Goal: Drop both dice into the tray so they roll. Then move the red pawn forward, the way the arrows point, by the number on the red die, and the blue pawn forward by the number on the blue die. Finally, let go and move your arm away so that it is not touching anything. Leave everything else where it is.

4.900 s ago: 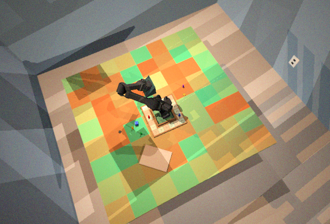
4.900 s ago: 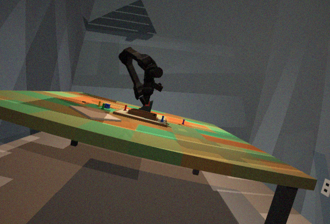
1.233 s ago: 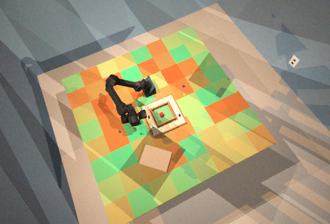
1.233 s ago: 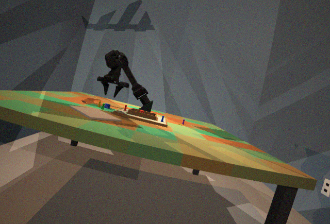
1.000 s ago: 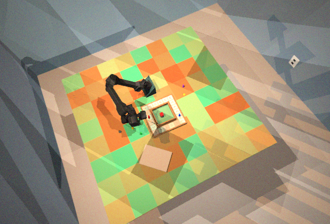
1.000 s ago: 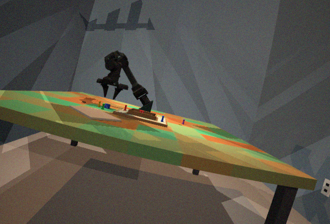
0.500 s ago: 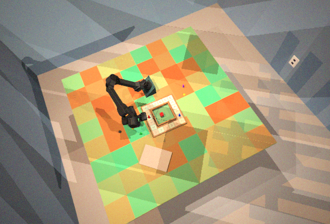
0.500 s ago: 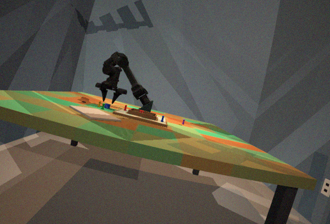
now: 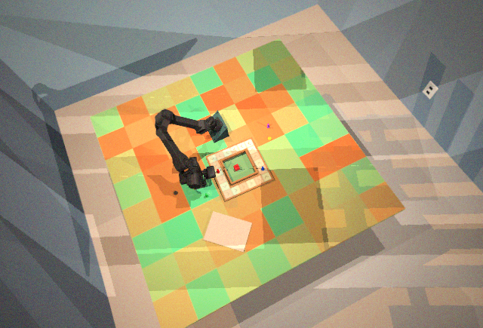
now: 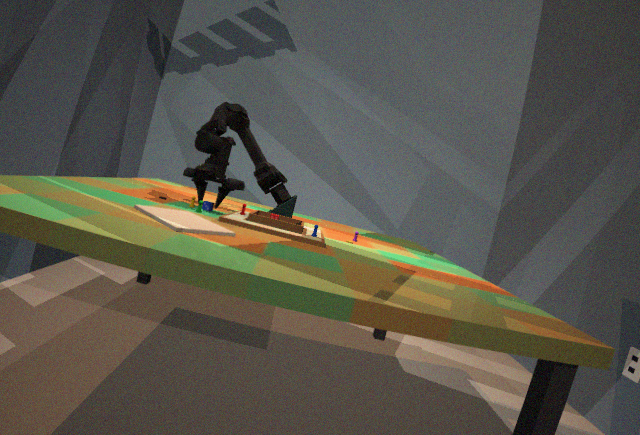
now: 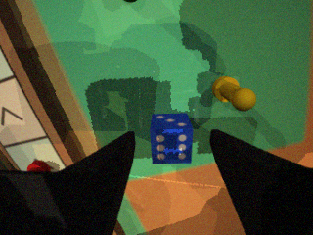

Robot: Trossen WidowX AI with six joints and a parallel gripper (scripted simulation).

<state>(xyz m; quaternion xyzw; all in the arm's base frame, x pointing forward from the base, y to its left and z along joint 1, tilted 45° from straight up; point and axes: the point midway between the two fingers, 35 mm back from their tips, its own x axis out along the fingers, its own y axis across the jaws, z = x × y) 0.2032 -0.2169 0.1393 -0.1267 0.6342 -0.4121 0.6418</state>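
My gripper tip is now 40 mm to the left of the yellow pawn and 10 mm short of it. Also, from my gripper tip: green pawn: 90 mm ahead, 10 mm to the right; red pawn: 110 mm to the left, 20 mm above, 10 mm ahead; dark disc: 140 mm to the right, 20 mm behind, 10 mm below.
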